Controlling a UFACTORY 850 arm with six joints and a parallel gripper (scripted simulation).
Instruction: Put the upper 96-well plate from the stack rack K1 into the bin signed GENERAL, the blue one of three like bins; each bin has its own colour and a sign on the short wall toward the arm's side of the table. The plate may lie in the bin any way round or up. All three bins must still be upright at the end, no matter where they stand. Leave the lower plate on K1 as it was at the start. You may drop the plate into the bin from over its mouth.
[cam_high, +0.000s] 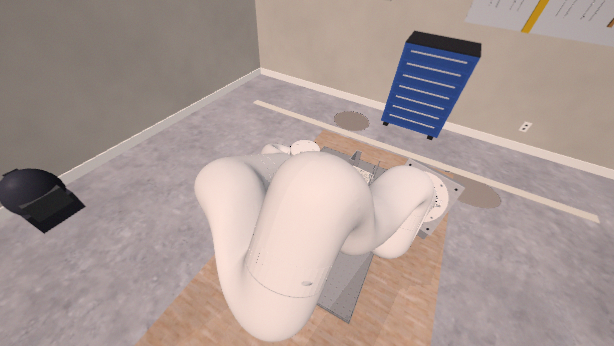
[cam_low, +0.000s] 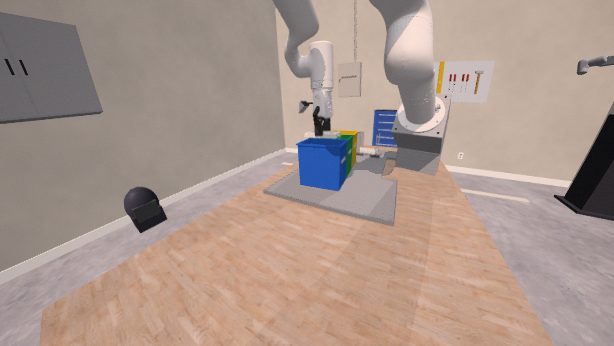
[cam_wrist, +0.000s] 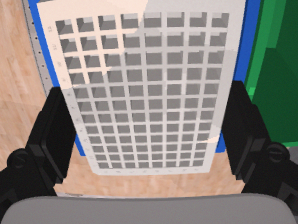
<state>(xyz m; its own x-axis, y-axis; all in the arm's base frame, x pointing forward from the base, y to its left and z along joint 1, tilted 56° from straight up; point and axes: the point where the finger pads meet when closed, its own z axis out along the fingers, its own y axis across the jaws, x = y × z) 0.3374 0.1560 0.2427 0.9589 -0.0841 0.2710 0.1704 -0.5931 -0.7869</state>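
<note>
The blue bin is 13 cm below my hand. From my hand the other things lie so: yellow bin (5 cm ahead, 26 cm to the right, 13 cm below); then green bin (2 cm ahead, 13 cm to the right, 13 cm below).
</note>
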